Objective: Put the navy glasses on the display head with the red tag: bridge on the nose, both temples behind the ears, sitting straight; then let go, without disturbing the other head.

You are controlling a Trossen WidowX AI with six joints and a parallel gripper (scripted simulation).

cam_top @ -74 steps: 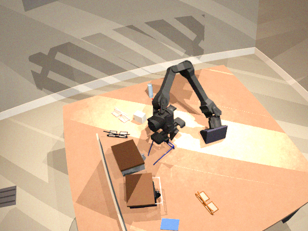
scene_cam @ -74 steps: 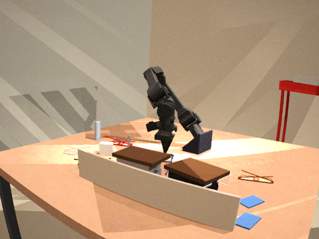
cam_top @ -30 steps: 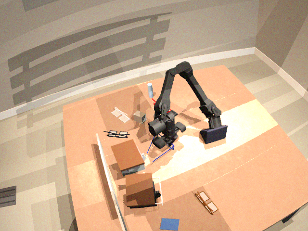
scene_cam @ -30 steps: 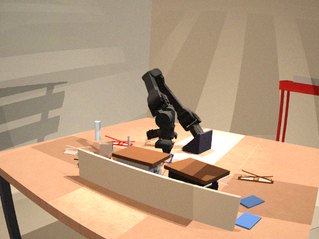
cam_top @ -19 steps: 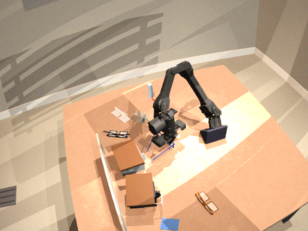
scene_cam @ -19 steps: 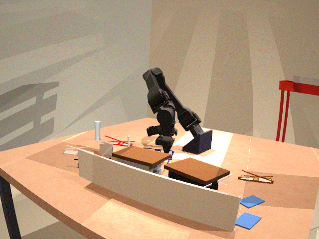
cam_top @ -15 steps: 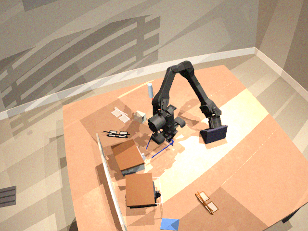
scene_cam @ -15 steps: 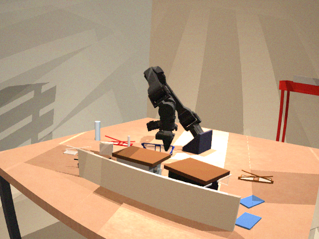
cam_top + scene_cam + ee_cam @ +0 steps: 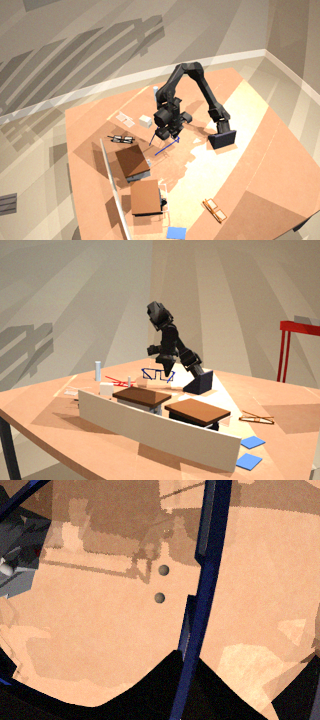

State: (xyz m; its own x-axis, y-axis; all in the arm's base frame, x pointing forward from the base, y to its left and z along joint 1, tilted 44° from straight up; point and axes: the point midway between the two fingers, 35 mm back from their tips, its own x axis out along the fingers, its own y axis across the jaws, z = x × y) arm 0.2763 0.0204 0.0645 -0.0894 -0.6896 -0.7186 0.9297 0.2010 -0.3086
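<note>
The white post lies 19 cm to the right of my gripper tip, 9 cm below it and 1 cm ahead of it. The rest, counted from my gripper tip: display head: 26 cm to the left, 21 cm ahead, 6 cm below; then white cube: 27 cm to the right, 9 cm below, 7 cm ahead; then long white board: 35 cm ahead, 15 cm to the left, 6 cm below.
</note>
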